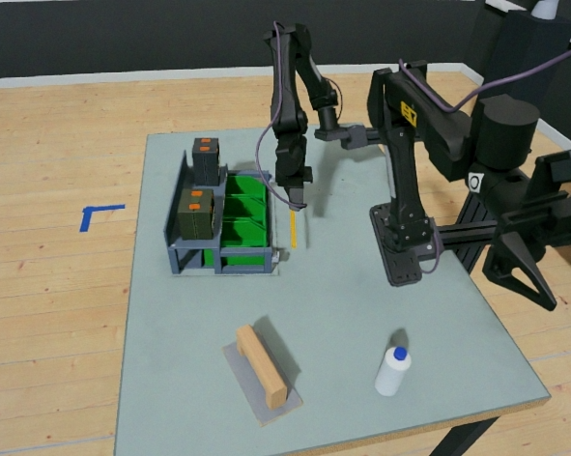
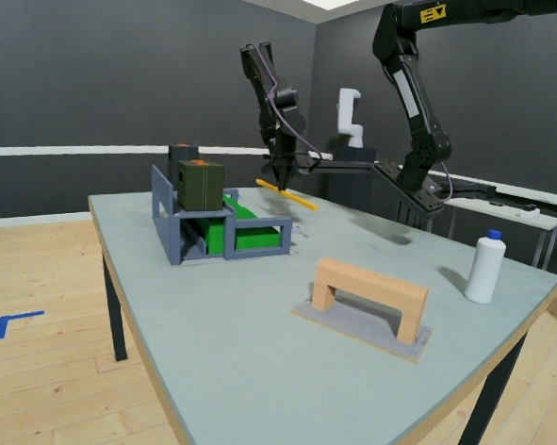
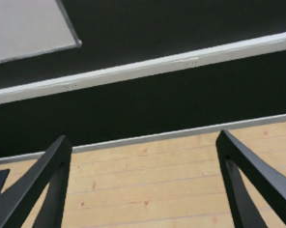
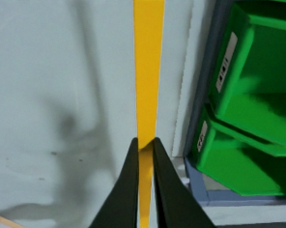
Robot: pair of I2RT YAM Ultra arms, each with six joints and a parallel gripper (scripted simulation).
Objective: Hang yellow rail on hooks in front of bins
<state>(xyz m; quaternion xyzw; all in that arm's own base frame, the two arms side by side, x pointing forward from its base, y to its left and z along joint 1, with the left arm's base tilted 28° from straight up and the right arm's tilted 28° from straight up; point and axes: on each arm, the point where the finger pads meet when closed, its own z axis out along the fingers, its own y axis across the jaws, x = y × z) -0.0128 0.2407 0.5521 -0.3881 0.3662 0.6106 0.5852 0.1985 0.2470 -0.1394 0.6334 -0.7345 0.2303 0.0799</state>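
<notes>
My right hand is 18 cm short of the blue-grey shelf, 4 cm to the left of it and 5 cm above it. The rest, counted from my right hand: white bottle: 10 cm behind, 54 cm to the left, 6 cm below; yellow rail: 1 cm below.
</notes>
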